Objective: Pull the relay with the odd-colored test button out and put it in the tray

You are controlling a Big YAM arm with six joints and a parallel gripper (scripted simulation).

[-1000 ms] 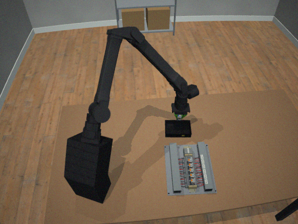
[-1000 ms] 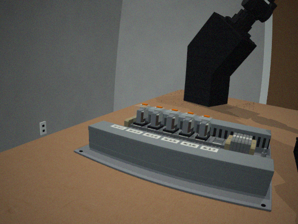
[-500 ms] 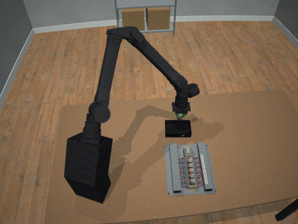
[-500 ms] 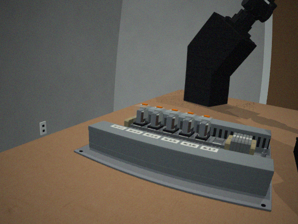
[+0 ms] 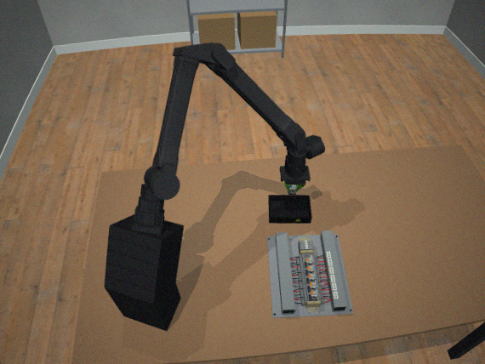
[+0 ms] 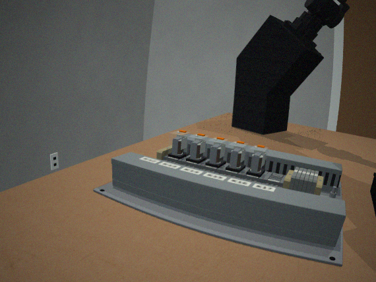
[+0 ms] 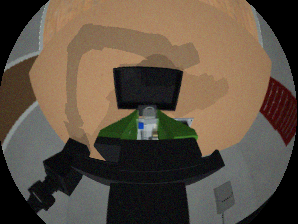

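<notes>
Now: hand right at the relay. Round my hand: black tray 120 mm below.
</notes>
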